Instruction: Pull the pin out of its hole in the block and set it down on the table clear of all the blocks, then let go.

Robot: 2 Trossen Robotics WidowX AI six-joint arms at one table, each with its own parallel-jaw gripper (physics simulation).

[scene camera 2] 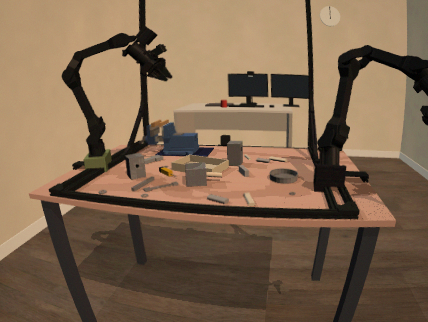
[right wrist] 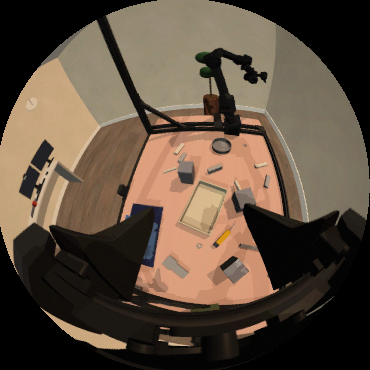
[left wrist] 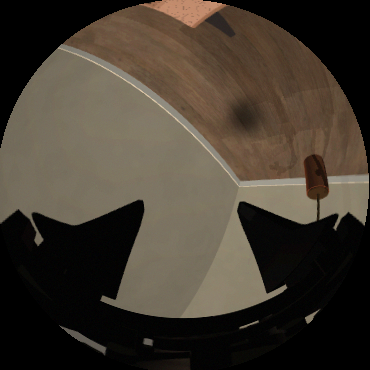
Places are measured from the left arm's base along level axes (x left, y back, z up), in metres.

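Pixels of known places: left gripper, fingertip midpoint: (right wrist: 260,82) (left wrist: 192,206); right gripper, fingertip midpoint: (scene camera 2: 169,79) (right wrist: 199,210); left arm's base, link origin: (scene camera 2: 329,167) (right wrist: 231,120); right arm's base, link origin: (scene camera 2: 97,153).
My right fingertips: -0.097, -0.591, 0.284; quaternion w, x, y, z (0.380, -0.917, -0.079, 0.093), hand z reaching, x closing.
Note:
For each thing: its top centre in the pictures, then the offset to it from my right fingertips, as dx, dy, dz.
- cream pin, top centre: (scene camera 2: 210,171) (right wrist: 239,187) +0.117, +0.187, -0.314
- third grey block, top centre: (right wrist: 236,270) (scene camera 2: 134,155) +0.125, -0.106, -0.273
- shallow tray, top centre: (right wrist: 204,204) (scene camera 2: 199,161) -0.011, +0.105, -0.322
- round dish, top centre: (scene camera 2: 283,173) (right wrist: 221,143) +0.039, +0.432, -0.332
- yellow knife, top centre: (right wrist: 225,234) (scene camera 2: 168,170) +0.082, +0.012, -0.335
A grey block (scene camera 2: 195,176) (right wrist: 244,200) stands near the middle of the table. A cream pin (scene camera 2: 215,174) (right wrist: 237,185) sticks out of its side. Another grey block (scene camera 2: 235,153) (right wrist: 186,172) stands farther back. A third grey block (scene camera 2: 135,166) (right wrist: 234,270), with a hole in its face, stands at the left in the scene view. My right gripper (scene camera 2: 167,75) (right wrist: 199,210) is open and empty, high above the table, apart from the blocks. My left gripper (left wrist: 192,206) is open and empty, facing the wall and floor beyond the table edge.
A shallow tray (scene camera 2: 178,165) (right wrist: 202,206) lies between the blocks. A round dish (scene camera 2: 283,176) (right wrist: 221,146), a yellow knife (scene camera 2: 166,172) (right wrist: 222,237), a blue object (scene camera 2: 181,143) and several loose grey and cream pieces lie around. A black frame (scene camera 2: 200,208) borders the table.

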